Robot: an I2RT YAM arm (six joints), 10 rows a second.
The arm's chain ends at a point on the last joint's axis. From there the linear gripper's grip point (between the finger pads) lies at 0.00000 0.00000 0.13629 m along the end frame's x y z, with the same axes.
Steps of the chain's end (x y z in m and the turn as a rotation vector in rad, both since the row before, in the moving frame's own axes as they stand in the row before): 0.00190 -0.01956 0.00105 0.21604 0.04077 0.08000; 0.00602 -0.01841 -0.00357 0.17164 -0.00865 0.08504; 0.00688 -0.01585 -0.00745 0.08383 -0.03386 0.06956; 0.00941 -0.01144 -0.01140 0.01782 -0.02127 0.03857; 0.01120 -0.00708 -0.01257 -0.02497 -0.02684 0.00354; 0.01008 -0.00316 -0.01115 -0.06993 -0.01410 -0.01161; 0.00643 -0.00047 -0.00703 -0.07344 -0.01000 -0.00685; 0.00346 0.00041 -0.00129 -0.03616 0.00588 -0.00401
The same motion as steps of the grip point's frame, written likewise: 0.00858 -0.04851 -0.00223 0.21604 0.04077 0.08000; 0.00584 -0.04171 -0.00558 0.17164 -0.00865 0.08504; 0.00267 -0.02741 -0.00801 0.08383 -0.03386 0.06956; 0.00656 -0.01392 -0.01145 0.01782 -0.02127 0.03857; 0.00754 -0.00368 -0.01266 -0.02497 -0.02684 0.00354; 0.00822 0.00637 -0.01150 -0.06993 -0.01410 -0.01161; 0.00510 0.00953 -0.00740 -0.07344 -0.01000 -0.00685; 0.00427 0.00534 -0.00138 -0.03616 0.00588 -0.00401
